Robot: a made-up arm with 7 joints. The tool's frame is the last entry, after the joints.
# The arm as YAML. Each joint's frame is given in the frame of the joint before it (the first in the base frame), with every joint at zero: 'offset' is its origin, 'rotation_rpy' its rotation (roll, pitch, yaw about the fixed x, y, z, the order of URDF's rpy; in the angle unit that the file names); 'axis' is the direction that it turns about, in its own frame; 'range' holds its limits. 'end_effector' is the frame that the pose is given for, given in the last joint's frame.
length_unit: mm
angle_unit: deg
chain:
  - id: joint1
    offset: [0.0, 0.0, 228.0]
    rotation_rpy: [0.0, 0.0, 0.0]
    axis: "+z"
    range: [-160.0, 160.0]
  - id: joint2
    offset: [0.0, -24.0, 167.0]
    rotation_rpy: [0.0, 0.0, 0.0]
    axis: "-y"
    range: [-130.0, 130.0]
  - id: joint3
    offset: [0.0, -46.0, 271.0]
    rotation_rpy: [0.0, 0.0, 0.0]
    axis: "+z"
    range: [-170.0, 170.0]
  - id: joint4
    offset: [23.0, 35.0, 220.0]
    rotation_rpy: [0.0, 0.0, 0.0]
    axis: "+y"
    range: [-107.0, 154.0]
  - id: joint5
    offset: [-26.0, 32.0, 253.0]
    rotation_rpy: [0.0, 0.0, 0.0]
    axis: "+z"
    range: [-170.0, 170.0]
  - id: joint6
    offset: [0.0, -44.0, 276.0]
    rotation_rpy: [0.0, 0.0, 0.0]
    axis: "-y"
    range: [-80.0, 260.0]
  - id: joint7
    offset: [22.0, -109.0, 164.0]
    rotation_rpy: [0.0, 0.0, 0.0]
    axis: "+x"
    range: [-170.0, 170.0]
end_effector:
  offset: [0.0, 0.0, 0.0]
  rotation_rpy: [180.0, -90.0, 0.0]
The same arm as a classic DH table. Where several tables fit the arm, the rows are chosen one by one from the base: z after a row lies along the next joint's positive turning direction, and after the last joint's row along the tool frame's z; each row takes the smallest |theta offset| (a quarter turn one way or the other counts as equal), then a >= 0, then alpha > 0; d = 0 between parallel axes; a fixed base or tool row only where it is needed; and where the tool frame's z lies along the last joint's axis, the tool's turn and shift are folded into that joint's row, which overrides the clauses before.
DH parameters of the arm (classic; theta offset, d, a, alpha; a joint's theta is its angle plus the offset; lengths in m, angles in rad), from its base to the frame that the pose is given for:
joint1: 0 0.395 0 1.5708
joint2: 0 0.07 0 -1.5708
joint3: 0 0.491 0.023 -1.5708
joint4: 0 0.067 -0.026 1.5708
joint5: 0 0.529 0 1.5708
joint6: 1.5708 0.153 0.164 1.5708
joint7: 0 0.022 0 0
Joint limits (rad, base to tool): -2.7925..2.7925 -2.2689..2.2689 -2.9671..2.9671 -1.8675..2.6878 -2.9671..2.9671 -1.3963..4.5379 -2.9671..2.9671

